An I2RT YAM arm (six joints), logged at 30 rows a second.
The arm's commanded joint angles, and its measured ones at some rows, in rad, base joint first. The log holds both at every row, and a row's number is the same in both.
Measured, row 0: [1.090, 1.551, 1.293, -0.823, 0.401, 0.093]
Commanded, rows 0 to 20: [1.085, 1.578, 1.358, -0.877, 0.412, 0.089]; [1.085, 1.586, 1.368, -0.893, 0.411, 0.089]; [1.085, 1.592, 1.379, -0.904, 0.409, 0.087]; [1.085, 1.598, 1.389, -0.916, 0.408, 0.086]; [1.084, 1.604, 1.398, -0.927, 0.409, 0.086]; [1.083, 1.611, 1.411, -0.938, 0.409, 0.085]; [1.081, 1.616, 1.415, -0.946, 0.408, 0.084]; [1.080, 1.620, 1.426, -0.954, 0.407, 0.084]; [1.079, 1.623, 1.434, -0.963, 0.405, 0.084]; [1.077, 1.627, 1.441, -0.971, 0.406, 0.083]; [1.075, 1.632, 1.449, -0.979, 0.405, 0.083]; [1.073, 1.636, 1.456, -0.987, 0.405, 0.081]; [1.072, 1.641, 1.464, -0.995, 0.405, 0.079]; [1.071, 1.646, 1.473, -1.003, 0.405, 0.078]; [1.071, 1.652, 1.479, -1.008, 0.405, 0.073]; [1.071, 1.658, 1.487, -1.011, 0.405, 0.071]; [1.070, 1.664, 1.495, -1.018, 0.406, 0.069]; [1.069, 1.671, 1.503, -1.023, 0.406, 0.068]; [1.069, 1.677, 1.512, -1.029, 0.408, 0.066]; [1.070, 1.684, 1.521, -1.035, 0.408, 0.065]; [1.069, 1.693, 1.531, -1.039, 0.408, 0.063]
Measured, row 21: [1.074, 1.668, 1.480, -1.000, 0.394, 0.075]
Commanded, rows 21 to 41: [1.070, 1.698, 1.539, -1.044, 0.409, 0.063]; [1.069, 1.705, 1.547, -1.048, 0.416, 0.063]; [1.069, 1.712, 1.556, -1.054, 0.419, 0.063]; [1.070, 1.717, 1.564, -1.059, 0.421, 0.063]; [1.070, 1.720, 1.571, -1.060, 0.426, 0.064]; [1.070, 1.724, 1.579, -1.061, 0.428, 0.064]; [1.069, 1.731, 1.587, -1.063, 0.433, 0.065]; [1.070, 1.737, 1.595, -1.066, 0.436, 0.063]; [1.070, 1.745, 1.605, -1.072, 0.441, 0.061]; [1.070, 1.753, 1.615, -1.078, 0.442, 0.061]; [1.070, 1.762, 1.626, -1.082, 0.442, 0.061]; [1.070, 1.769, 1.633, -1.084, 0.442, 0.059]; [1.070, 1.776, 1.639, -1.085, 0.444, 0.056]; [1.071, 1.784, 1.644, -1.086, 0.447, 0.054]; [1.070, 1.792, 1.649, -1.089, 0.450, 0.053]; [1.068, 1.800, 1.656, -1.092, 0.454, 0.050]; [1.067, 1.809, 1.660, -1.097, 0.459, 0.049]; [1.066, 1.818, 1.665, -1.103, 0.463, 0.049]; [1.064, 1.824, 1.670, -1.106, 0.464, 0.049]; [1.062, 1.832, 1.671, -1.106, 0.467, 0.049]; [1.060, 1.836, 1.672, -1.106, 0.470, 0.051]
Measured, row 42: [1.073, 1.813, 1.640, -1.081, 0.425, 0.052]
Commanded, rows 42 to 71: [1.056, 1.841, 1.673, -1.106, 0.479, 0.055]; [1.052, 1.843, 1.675, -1.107, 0.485, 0.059]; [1.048, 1.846, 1.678, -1.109, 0.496, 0.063]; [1.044, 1.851, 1.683, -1.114, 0.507, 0.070]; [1.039, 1.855, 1.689, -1.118, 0.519, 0.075]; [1.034, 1.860, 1.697, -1.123, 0.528, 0.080]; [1.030, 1.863, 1.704, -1.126, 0.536, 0.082]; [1.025, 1.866, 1.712, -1.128, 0.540, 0.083]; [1.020, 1.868, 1.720, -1.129, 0.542, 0.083]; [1.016, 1.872, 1.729, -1.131, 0.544, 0.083]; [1.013, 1.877, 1.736, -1.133, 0.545, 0.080]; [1.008, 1.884, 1.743, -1.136, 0.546, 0.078]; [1.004, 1.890, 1.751, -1.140, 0.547, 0.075]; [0.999, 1.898, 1.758, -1.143, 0.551, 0.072]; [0.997, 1.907, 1.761, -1.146, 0.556, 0.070]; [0.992, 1.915, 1.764, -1.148, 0.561, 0.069]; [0.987, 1.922, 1.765, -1.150, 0.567, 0.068]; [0.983, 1.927, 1.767, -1.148, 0.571, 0.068]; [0.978, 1.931, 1.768, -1.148, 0.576, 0.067]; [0.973, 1.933, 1.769, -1.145, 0.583, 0.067]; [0.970, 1.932, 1.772, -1.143, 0.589, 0.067]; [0.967, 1.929, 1.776, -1.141, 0.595, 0.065]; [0.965, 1.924, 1.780, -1.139, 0.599, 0.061]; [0.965, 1.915, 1.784, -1.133, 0.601, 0.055]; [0.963, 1.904, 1.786, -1.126, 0.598, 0.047]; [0.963, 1.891, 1.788, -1.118, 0.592, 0.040]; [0.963, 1.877, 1.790, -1.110, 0.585, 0.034]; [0.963, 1.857, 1.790, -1.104, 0.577, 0.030]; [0.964, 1.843, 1.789, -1.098, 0.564, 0.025]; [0.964, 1.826, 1.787, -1.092, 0.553, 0.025]
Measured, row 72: [0.967, 1.918, 1.755, -1.124, 0.550, 0.043]
